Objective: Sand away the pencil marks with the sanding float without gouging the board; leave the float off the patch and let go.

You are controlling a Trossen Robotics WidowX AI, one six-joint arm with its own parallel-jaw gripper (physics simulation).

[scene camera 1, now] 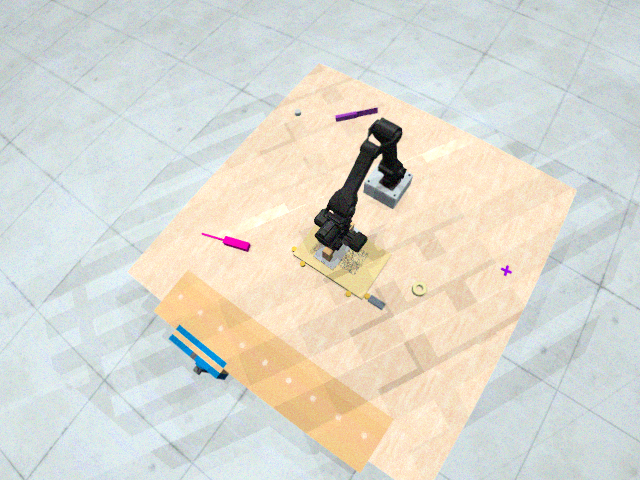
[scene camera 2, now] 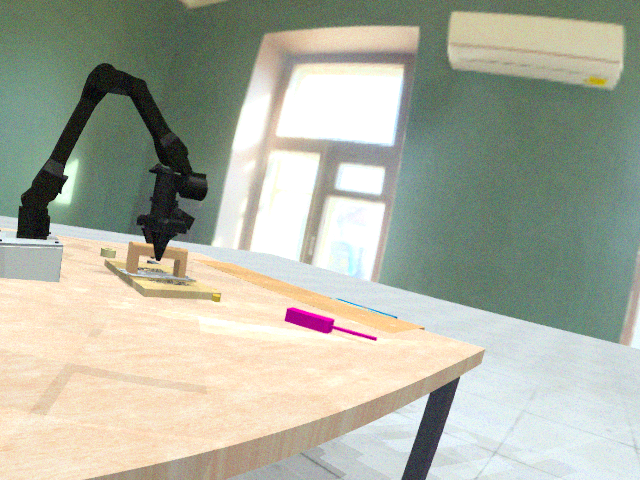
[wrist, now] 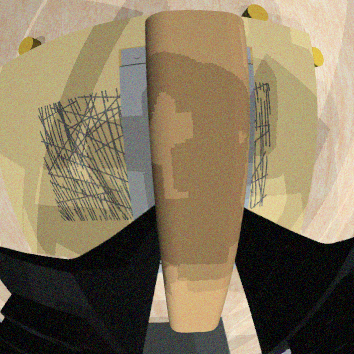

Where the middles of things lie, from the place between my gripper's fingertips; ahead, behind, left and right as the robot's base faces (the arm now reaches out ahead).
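You'd find the pale yellow board (scene camera 1: pixel 358 284) 10 cm below my gripper, 3 cm ahead of it and 3 cm to the left of it. As for the sanding float (scene camera 2: pixel 135 249), my gripper is 1 cm short of that.
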